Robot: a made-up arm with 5 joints.
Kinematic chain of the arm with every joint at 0, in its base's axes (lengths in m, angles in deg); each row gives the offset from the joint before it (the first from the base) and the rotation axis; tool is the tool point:
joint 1: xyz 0 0 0.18 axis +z
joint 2: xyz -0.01 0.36 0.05 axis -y
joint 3: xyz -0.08 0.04 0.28 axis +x
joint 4: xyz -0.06 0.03 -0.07 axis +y
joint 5: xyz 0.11 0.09 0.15 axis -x
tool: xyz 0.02 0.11 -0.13
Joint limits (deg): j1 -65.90..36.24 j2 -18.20..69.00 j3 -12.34..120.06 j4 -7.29..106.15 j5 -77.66..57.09
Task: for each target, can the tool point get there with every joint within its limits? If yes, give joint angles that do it. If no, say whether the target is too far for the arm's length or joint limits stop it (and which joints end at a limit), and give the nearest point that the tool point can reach.
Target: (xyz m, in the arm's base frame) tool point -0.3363 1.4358 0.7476
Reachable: no: too far | nearest point -0.1877 0.8012 0.5158 | short by 0.692 m
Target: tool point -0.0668 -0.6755 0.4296
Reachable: no: joint limits stop it (at a limit: joint 1, joint 3, joint 4, joint 5) | nearest point -0.3905 -0.1453 0.4060 | short by 0.622 m
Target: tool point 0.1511 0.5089 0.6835
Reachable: yes | joints -54.70 34.54 107.60 32.20 -12.63
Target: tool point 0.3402 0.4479 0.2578
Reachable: yes | joints -50.45 38.23 -0.05 52.95 30.88
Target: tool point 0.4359 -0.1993 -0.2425
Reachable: no: joint limits stop it (at a limit: joint 1, joint 2, joint 3) | nearest point 0.3611 0.3060 0.0949 | short by 0.612 m
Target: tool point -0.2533 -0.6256 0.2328
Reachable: no: joint limits stop it (at a limit: joint 1, joint 2, joint 3, joint 4, joint 5) | nearest point -0.4082 -0.1583 0.3454 | short by 0.505 m
